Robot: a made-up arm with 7 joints.
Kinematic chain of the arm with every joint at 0, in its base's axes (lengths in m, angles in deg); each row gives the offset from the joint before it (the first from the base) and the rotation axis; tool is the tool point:
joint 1: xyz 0 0.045 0 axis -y
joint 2: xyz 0 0.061 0 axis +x
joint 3: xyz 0 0 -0.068 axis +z
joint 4: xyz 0 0 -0.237 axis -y
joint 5: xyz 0 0 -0.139 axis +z
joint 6: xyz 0 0 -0.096 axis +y
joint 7: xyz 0 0 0 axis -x
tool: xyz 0 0 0
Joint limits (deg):
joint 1: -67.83..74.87
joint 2: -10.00..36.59
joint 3: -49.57..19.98
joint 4: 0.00..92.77
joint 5: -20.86..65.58
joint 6: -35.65..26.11
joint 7: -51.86..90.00
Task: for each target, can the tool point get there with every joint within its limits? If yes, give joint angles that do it. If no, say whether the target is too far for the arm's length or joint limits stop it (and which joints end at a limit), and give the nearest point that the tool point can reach.
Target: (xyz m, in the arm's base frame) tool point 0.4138 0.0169 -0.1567
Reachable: yes | joints 41.91 -2.06 -20.22 67.23 53.06 -27.27 -21.63
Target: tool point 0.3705 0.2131 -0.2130
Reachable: yes | joints 28.76 18.18 -3.13 71.34 13.39 2.06 60.02
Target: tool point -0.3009 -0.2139 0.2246
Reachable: no: joint limits stop it (at a limit: joint 1, joint 2, joint 3, joint 4) | nearest point -0.1816 -0.1209 -0.2384 | short by 0.487 m
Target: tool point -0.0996 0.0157 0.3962
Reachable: no: joint limits stop it (at a limit: joint 1, joint 2, joint 4) | nearest point 0.3242 -0.0207 0.1421 | short by 0.495 m
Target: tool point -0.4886 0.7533 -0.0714
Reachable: no: too far | nearest point -0.4015 0.4279 -0.1636 | short by 0.349 m
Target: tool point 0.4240 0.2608 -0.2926
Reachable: yes | joints 50.84 16.24 7.04 10.09 -4.48 -17.87 27.02
